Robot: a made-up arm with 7 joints. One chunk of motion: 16 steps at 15 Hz.
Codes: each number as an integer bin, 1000 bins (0 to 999) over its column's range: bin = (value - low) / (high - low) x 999, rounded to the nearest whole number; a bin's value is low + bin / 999 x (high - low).
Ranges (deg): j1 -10..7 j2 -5..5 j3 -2..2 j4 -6..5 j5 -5..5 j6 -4..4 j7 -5..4
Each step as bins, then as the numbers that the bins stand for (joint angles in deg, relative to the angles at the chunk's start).
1 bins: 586 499 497 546 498 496 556
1 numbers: -0.03 -0.01 -0.01 0.01 -0.02 -0.03 0.01
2 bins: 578 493 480 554 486 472 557
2 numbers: -0.16 -0.07 -0.08 0.10 -0.14 -0.22 0.02
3 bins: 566 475 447 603 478 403 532
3 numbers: -0.37 -0.25 -0.21 0.64 -0.22 -0.77 -0.21
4 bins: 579 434 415 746 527 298 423
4 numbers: -0.15 -0.66 -0.34 2.21 0.28 -1.61 -1.19
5 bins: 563 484 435 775 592 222 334
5 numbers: -0.42 -0.16 -0.26 2.53 0.93 -2.22 -1.99
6 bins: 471 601 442 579 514 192 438
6 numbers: -1.98 1.02 -0.23 0.38 0.15 -2.46 -1.05
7 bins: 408 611 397 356 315 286 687
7 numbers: -3.06 1.12 -0.41 -2.08 -1.85 -1.71 1.19
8 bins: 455 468 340 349 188 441 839
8 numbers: -2.26 -0.32 -0.64 -2.16 -3.12 -0.47 2.56
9 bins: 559 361 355 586 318 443 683
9 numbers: -0.49 -1.39 -0.58 0.45 -1.82 -0.45 1.15
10 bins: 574 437 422 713 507 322 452
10 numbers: -0.23 -0.63 -0.31 1.85 0.08 -1.42 -0.93
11 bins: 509 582 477 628 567 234 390
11 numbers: -1.34 0.83 -0.09 0.91 0.68 -2.13 -1.49
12 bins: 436 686 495 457 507 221 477
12 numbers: -2.58 1.87 -0.02 -0.97 0.08 -2.23 -0.70
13 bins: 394 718 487 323 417 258 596
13 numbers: -3.30 2.19 -0.05 -2.44 -0.83 -1.93 0.37
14 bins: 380 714 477 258 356 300 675
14 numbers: -3.53 2.15 -0.09 -3.16 -1.44 -1.60 1.08
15 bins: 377 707 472 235 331 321 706
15 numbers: -3.58 2.08 -0.11 -3.41 -1.69 -1.43 1.36
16 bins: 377 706 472 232 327 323 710
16 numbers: -3.58 2.07 -0.11 -3.45 -1.73 -1.41 1.40
